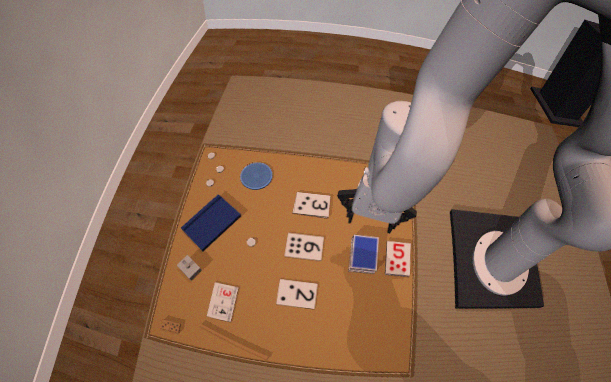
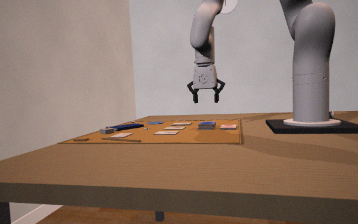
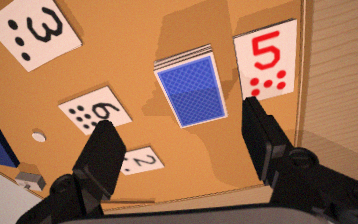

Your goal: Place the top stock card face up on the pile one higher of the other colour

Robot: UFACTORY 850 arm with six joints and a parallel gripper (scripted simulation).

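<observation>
My hand is 90 mm above the red 5 card and 40 mm to the right of it. From my hand the other things lie so: card cloth (180 mm ahead, 130 mm below, 20 mm to the left); blue disc (280 mm ahead, 200 mm to the right, 120 mm below); blue book (390 mm ahead, 110 mm below, 50 mm to the right).
</observation>
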